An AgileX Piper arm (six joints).
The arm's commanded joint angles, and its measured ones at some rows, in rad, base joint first. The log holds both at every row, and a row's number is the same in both.
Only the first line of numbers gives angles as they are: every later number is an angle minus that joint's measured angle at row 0.
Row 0, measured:
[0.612, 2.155, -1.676, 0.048, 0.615, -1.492]
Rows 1 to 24, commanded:
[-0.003, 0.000, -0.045, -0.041, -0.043, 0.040]
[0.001, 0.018, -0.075, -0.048, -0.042, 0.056]
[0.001, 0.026, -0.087, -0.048, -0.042, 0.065]
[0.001, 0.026, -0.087, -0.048, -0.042, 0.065]
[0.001, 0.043, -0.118, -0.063, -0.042, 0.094]
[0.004, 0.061, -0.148, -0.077, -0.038, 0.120]
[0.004, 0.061, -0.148, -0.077, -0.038, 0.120]
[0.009, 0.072, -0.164, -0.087, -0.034, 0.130]
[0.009, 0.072, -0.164, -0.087, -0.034, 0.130]
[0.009, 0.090, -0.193, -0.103, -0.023, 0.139]
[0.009, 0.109, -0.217, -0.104, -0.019, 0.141]
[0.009, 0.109, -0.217, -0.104, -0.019, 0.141]
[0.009, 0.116, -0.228, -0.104, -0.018, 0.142]
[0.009, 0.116, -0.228, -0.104, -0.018, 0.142]
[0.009, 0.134, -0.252, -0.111, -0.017, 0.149]
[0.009, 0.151, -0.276, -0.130, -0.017, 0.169]
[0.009, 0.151, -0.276, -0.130, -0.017, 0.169]
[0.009, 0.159, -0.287, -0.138, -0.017, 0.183]
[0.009, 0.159, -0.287, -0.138, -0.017, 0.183]
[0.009, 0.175, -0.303, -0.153, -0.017, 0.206]
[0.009, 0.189, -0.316, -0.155, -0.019, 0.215]
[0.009, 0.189, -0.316, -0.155, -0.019, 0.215]
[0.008, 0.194, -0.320, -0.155, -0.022, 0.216]
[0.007, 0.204, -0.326, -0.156, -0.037, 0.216]
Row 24, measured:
[0.003, 0.207, -0.299, -0.137, 0.031, 0.210]
